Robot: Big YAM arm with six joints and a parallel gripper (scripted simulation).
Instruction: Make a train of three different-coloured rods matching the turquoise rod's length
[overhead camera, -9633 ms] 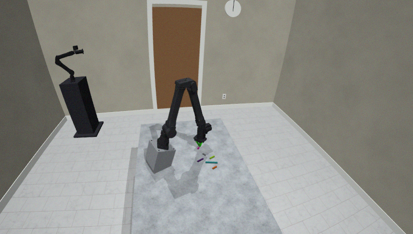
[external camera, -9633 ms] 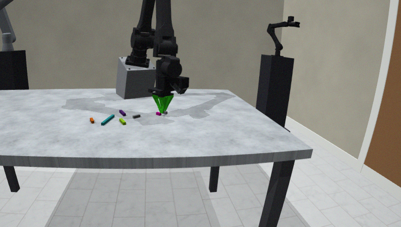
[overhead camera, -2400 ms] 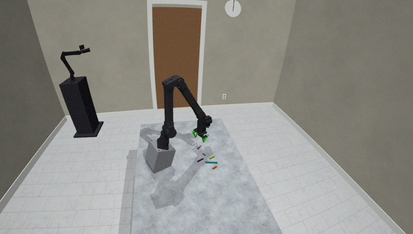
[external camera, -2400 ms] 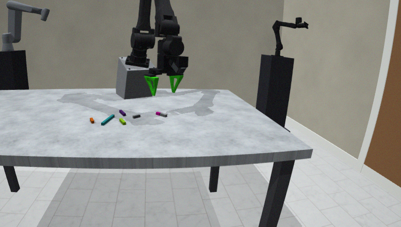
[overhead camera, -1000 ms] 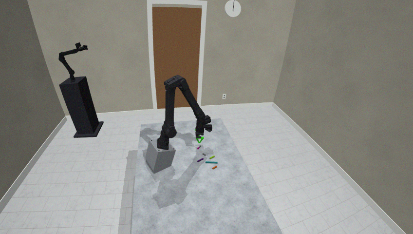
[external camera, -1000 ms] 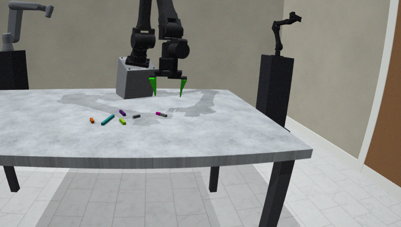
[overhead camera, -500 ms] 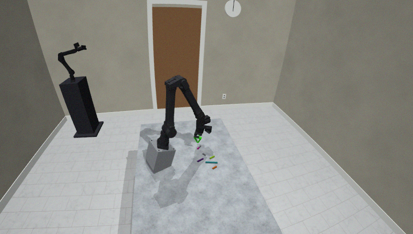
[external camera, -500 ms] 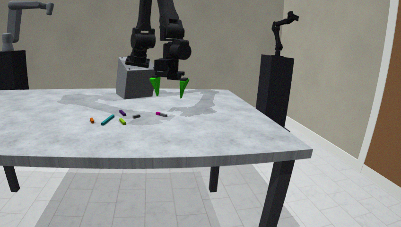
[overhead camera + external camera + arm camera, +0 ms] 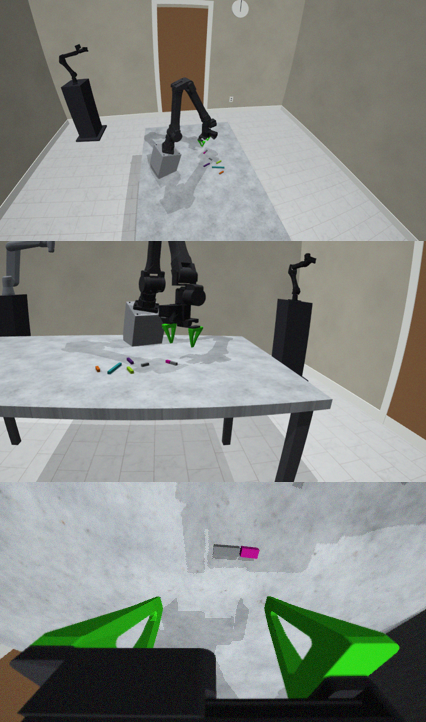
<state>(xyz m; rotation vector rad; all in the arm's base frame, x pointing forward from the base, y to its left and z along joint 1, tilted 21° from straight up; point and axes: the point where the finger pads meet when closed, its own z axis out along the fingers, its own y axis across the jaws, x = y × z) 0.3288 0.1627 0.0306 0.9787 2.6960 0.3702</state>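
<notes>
Right now my hand is 18 cm to the left of the lime rod, 9 cm short of it and 7 cm above it. Also, from my hand: purple rod: 20 cm to the right, 7 cm below, 1 cm behind; magenta rod: 7 cm below, 5 cm to the right, 1 cm behind; turquoise rod: 24 cm to the right, 8 cm ahead, 7 cm below.
</notes>
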